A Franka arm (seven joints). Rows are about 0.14 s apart.
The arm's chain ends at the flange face. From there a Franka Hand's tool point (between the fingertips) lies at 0.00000 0.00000 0.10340 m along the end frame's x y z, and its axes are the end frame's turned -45 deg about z.
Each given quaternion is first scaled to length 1.
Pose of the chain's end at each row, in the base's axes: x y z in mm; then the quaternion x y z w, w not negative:
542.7 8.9 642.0 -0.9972 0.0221 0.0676 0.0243
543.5 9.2 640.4 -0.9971 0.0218 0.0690 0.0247
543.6 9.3 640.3 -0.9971 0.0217 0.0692 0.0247
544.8 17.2 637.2 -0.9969 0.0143 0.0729 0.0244
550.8 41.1 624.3 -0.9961 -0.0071 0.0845 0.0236
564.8 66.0 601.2 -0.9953 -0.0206 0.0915 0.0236
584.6 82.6 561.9 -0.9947 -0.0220 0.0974 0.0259
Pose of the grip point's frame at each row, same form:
528.9 14.2 539.7 -0.9297 -0.3612 0.0532 0.0483
529.4 14.6 538.1 -0.9295 -0.3614 0.0543 0.0492
529.4 14.7 538.0 -0.9295 -0.3615 0.0545 0.0493
529.8 22.4 535.0 -0.9265 -0.3683 0.0580 0.0504
533.4 45.8 522.5 -0.9176 -0.3878 0.0690 0.0541
545.9 70.5 499.6 -0.9117 -0.3999 0.0755 0.0568
564.4 87.5 460.6 -0.9105 -0.4010 0.0801 0.0612

